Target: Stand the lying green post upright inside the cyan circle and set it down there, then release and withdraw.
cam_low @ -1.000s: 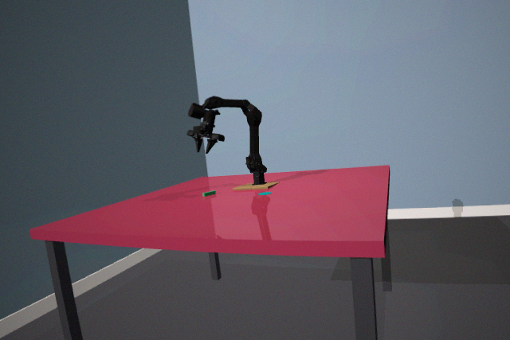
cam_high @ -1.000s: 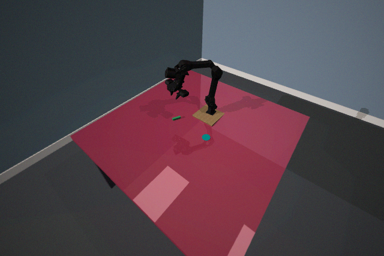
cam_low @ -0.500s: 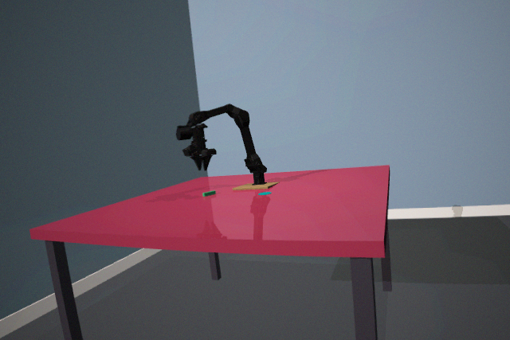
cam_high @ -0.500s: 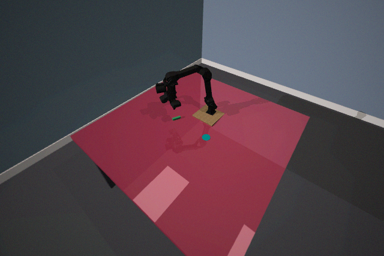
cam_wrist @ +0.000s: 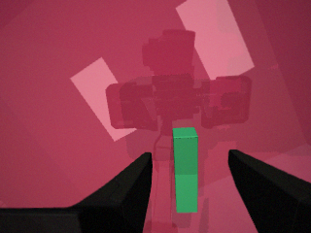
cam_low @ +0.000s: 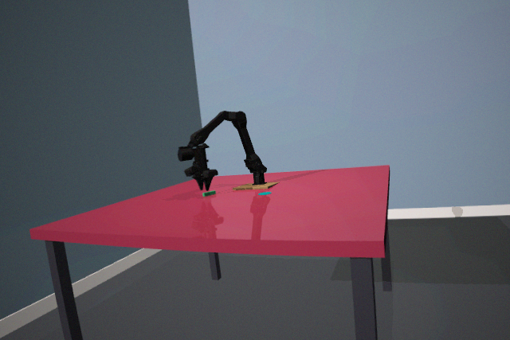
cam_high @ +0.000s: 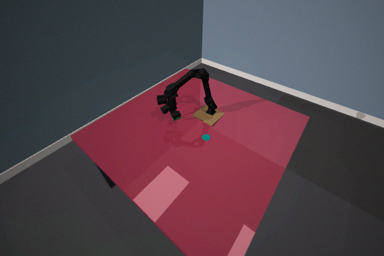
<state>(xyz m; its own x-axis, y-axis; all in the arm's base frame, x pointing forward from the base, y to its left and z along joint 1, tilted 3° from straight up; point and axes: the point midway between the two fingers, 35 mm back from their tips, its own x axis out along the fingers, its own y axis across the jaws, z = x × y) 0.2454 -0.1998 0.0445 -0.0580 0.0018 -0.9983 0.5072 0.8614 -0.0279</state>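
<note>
Right now my gripper tip is 2 cm past the green post, 1 cm to the right of it and 2 cm above it. Round my gripper tip: cyan circle 1 cm ahead, 31 cm to the left, 3 cm below.
</note>
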